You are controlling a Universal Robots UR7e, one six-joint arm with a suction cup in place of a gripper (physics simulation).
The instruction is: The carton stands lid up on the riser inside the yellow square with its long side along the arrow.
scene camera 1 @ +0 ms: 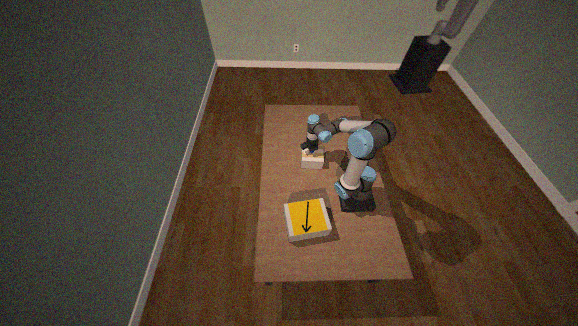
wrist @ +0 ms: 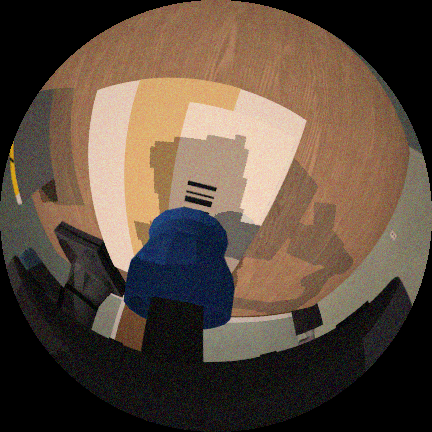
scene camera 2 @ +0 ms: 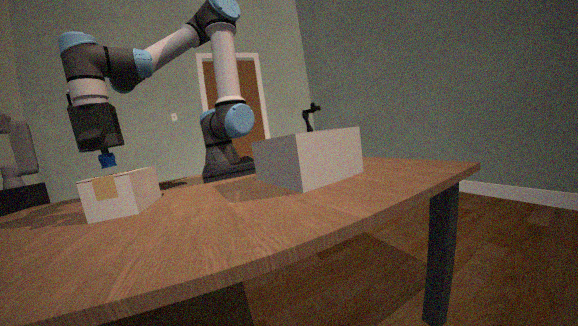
Labels:
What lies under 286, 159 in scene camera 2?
A riser.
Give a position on my suction cup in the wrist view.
At 183, 259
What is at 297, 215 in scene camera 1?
A riser.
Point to a carton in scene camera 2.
At 127, 193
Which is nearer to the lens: the carton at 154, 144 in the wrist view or the riser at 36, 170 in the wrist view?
The carton.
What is my suction cup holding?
Nothing.

